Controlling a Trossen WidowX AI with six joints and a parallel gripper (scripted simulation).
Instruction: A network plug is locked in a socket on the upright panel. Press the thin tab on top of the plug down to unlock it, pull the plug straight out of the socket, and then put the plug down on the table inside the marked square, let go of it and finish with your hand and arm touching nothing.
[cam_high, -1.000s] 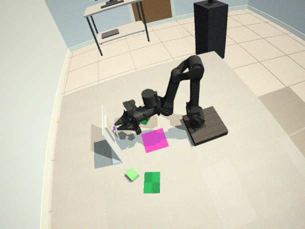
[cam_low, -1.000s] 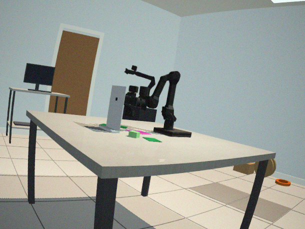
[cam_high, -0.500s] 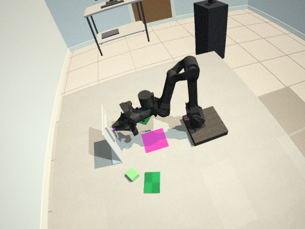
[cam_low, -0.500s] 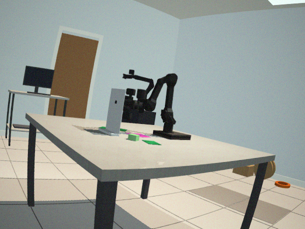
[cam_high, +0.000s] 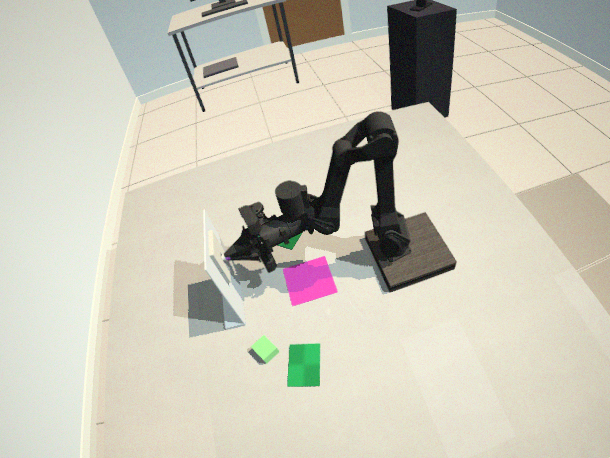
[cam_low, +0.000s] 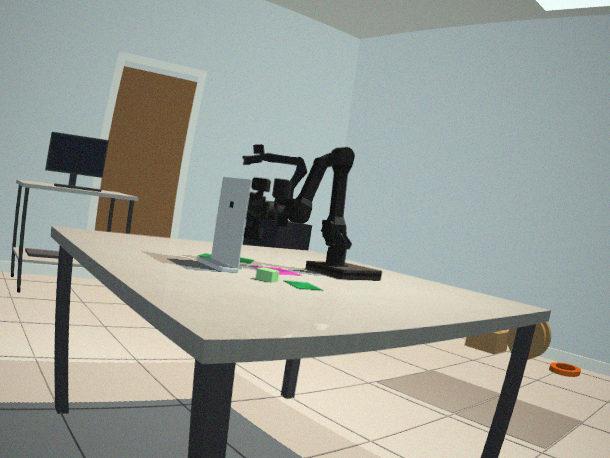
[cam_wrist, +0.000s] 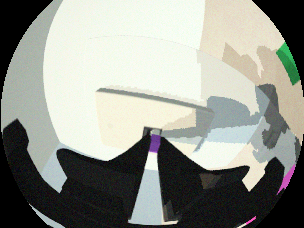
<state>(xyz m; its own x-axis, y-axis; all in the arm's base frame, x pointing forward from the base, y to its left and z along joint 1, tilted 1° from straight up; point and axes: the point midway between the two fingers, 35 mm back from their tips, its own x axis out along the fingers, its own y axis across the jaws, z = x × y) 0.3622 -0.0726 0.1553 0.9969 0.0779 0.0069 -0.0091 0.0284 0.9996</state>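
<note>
Now: the magenta marked square 180 mm below my gripper tip, 160 mm behind it and 30 mm to the left of it. The rest, counted from my gripper tip: light green block (170 mm to the left, 170 mm below, 10 mm ahead); upright white panel (60 mm below, 30 mm ahead, 10 mm to the right); white network plug (10 mm ahead).
</note>
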